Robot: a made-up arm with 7 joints.
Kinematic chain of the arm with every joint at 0, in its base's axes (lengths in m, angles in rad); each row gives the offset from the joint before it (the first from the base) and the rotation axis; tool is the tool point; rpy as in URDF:
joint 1: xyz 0 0 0.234 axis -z
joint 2: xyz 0 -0.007 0.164 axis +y
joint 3: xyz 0 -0.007 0.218 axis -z
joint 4: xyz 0 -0.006 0.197 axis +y
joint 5: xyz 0 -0.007 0.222 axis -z
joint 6: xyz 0 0 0.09 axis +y
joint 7: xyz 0 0 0.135 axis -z
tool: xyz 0 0 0 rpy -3.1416 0 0
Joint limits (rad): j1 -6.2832..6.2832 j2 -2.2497..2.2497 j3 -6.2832..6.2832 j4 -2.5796..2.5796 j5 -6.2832..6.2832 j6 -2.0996..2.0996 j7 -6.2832..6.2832
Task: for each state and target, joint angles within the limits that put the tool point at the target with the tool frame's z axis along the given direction. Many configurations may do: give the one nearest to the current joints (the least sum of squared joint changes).
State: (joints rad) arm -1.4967 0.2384 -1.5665 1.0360 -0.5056 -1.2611 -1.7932
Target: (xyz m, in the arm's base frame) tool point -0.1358 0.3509 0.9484 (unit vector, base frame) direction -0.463 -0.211 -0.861
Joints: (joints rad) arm -1.3443 0.3373 -1.2368 1.2984 -0.1406 -1.6900 -1.7932
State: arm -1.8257 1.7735 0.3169 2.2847 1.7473 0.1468 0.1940
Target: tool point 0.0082 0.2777 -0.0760 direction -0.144 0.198 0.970
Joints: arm -1.6051 1.6921 -0.0914 1.8007 2.1223 0.2693 0.1940
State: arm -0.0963 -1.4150 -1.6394 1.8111 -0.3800 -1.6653 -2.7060
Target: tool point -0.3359 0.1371 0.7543 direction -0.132 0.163 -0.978
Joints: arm -0.4156 -0.9366 -1.5245 1.8075 -1.0443 -1.8599 -2.7060
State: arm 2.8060 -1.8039 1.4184 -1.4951 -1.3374 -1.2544 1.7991
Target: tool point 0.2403 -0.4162 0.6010 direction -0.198 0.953 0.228
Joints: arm 3.2748 -1.1863 2.0412 -1.8826 -2.0911 -0.9640 1.7991
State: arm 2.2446 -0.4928 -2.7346 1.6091 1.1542 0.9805 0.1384
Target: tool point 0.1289 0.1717 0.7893 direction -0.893 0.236 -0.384
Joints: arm 2.0360 0.2751 -3.4403 2.0316 1.8661 1.7053 0.1384
